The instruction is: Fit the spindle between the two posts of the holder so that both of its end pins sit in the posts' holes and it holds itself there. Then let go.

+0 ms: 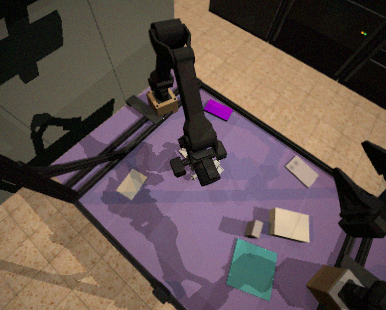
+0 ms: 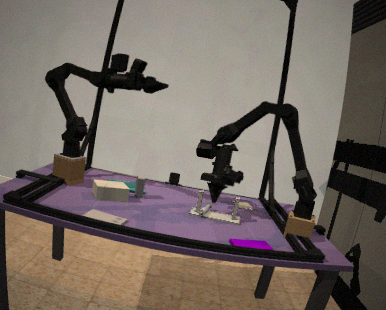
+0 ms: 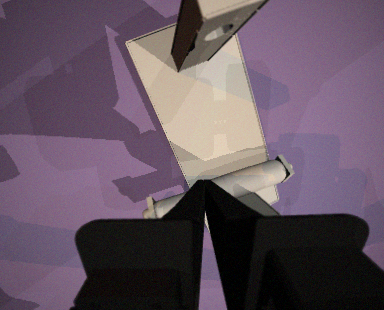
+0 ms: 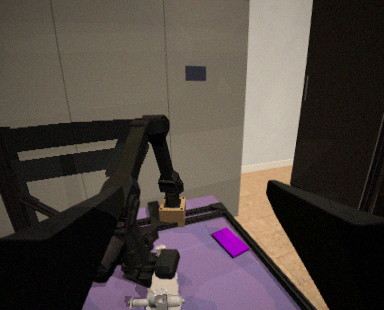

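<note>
The pale spindle lies loose on its side, crosswise over the near end of the holder's flat base, by one post. The other post stands at the far end with its hole showing. No pin sits in a hole. My left gripper is shut and empty, pointing down just above the spindle. My right gripper is open and empty, held high over the other side of the table.
A cream box, a small grey block and a teal sheet lie near the right arm's side. A grey card, a magenta card and a beige tile lie around the holder.
</note>
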